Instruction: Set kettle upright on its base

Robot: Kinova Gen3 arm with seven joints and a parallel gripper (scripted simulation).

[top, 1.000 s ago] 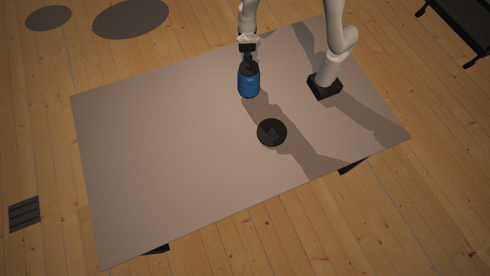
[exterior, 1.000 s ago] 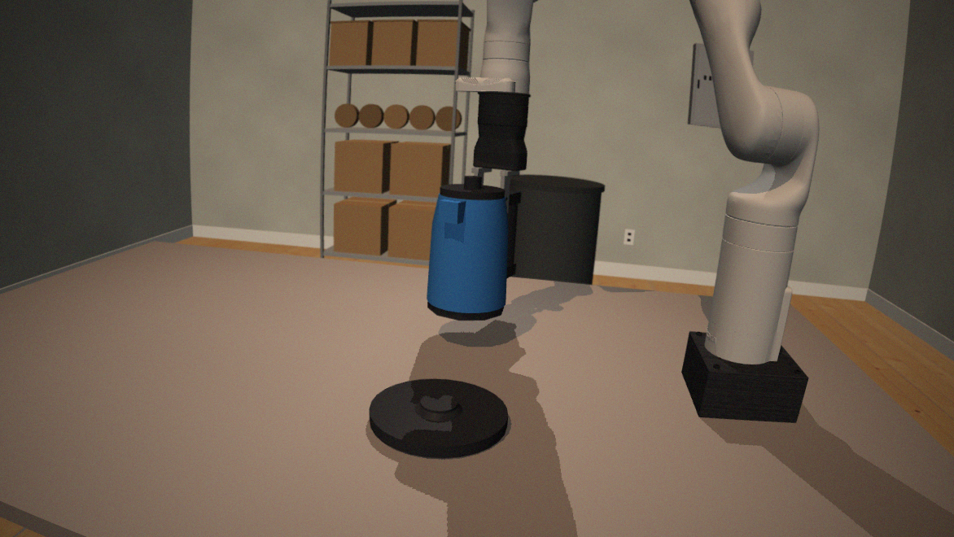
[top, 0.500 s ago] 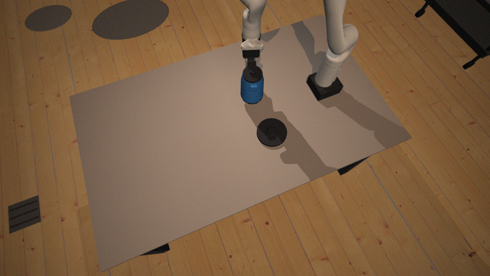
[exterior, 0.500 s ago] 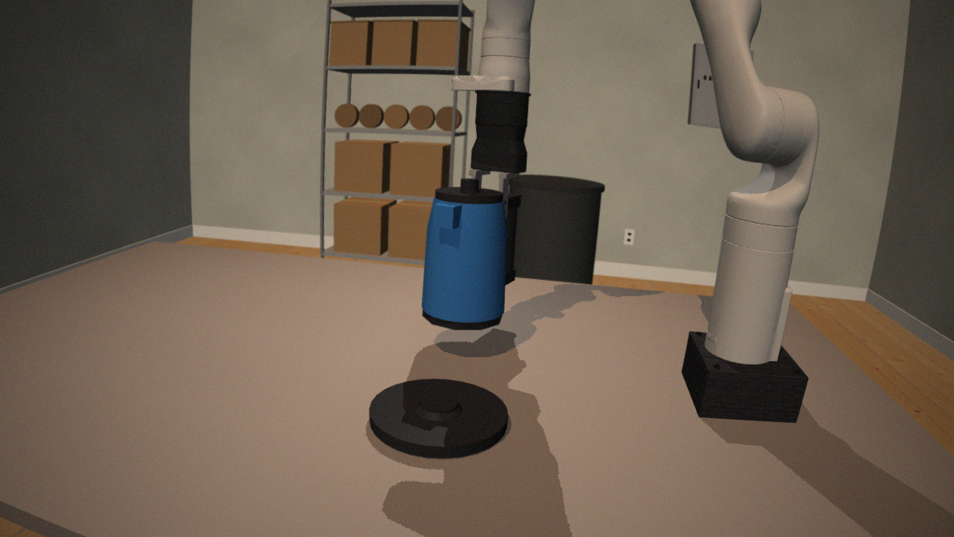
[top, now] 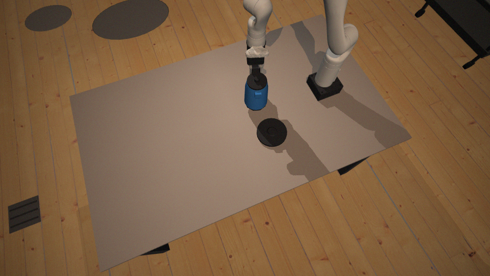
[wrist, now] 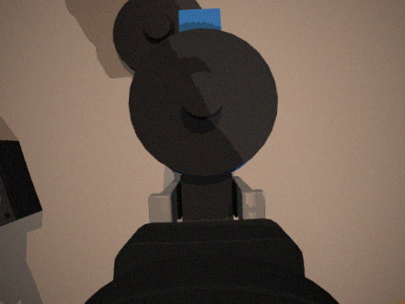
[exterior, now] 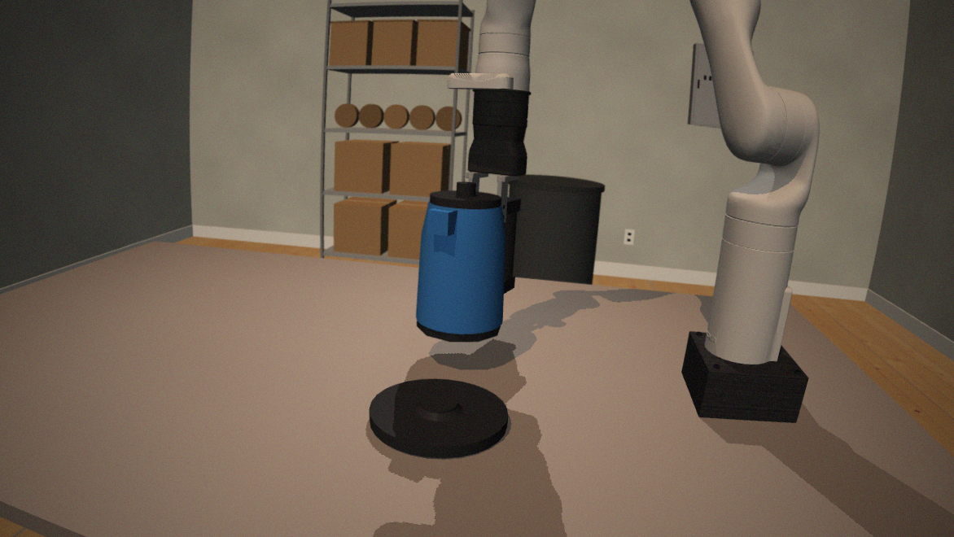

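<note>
The blue kettle lies 6 cm below my hand, 3 cm to the left of it and 1 cm ahead of it. Also, from my hand: round black base: 23 cm to the left, 19 cm below, 1 cm ahead.
</note>
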